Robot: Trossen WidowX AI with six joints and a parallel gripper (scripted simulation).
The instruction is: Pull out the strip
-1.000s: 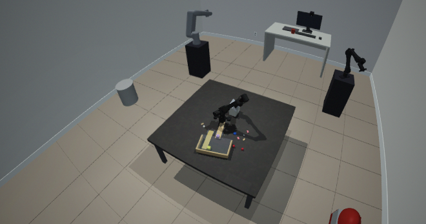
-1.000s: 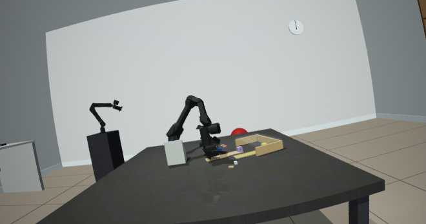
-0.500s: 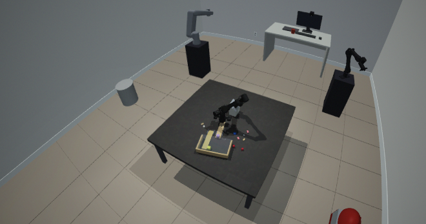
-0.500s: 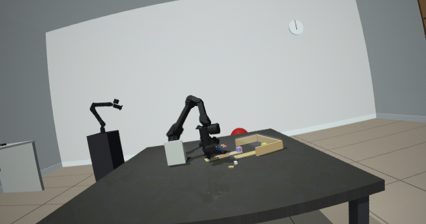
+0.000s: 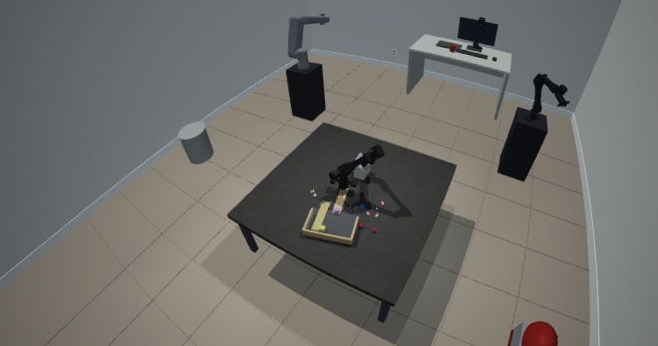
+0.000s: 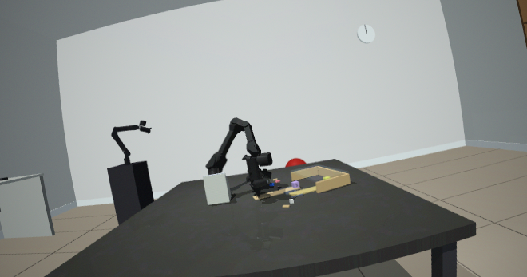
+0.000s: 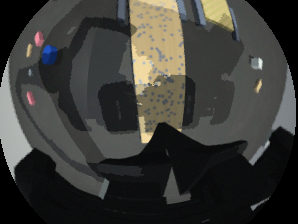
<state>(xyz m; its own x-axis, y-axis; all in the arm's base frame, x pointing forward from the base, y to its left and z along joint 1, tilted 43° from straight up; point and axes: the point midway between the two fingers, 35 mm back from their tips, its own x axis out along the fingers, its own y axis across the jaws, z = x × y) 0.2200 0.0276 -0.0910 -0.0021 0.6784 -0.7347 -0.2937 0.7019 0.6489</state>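
Now: the labelled cube 200 mm ahead of my gripper tip, 60 mm to the left of it and 20 mm above it. Round my gripper tip: blue piece: 190 mm to the left, 70 mm ahead; then tan bit: 190 mm to the right, 120 mm ahead.
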